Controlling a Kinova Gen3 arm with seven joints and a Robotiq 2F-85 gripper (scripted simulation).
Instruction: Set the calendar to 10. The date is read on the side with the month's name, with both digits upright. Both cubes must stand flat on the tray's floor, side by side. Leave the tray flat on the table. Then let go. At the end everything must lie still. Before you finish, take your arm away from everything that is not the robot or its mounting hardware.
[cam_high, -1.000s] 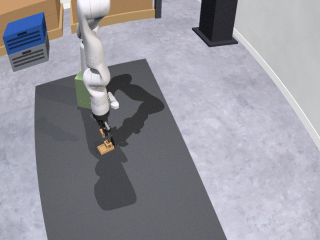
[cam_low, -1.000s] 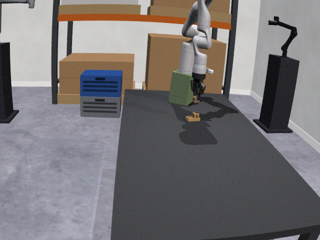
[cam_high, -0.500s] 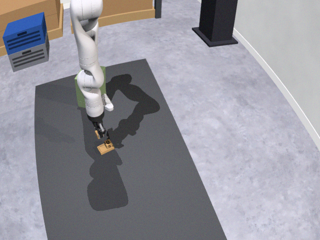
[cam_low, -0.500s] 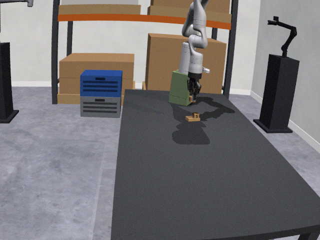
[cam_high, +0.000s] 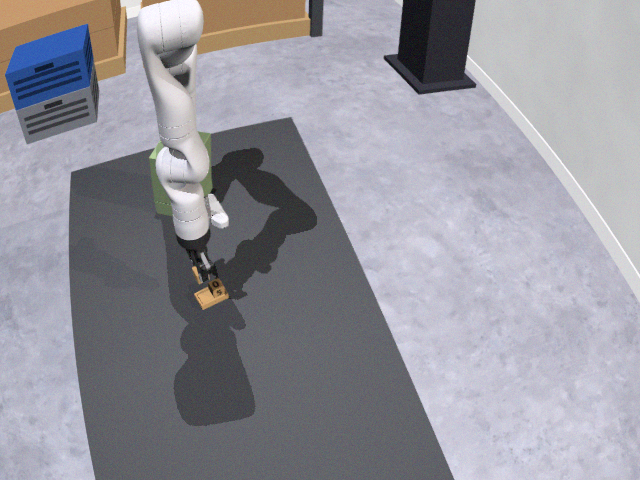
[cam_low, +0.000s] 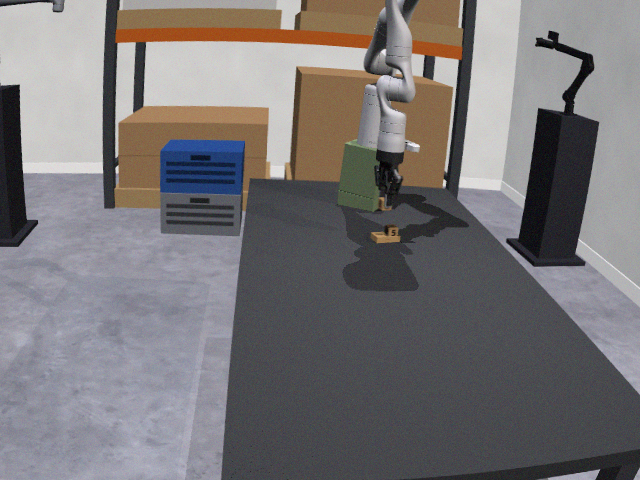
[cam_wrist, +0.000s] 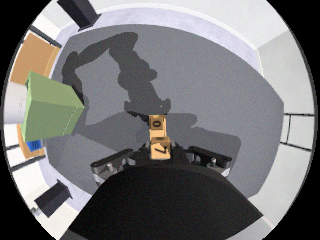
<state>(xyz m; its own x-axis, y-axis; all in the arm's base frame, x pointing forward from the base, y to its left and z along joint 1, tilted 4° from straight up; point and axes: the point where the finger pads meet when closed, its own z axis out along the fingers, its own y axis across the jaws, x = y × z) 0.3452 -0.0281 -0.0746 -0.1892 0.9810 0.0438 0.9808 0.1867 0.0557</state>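
My hand is 10 mm past the wooden calendar tray, 10 mm to the right of it and 110 mm above it.
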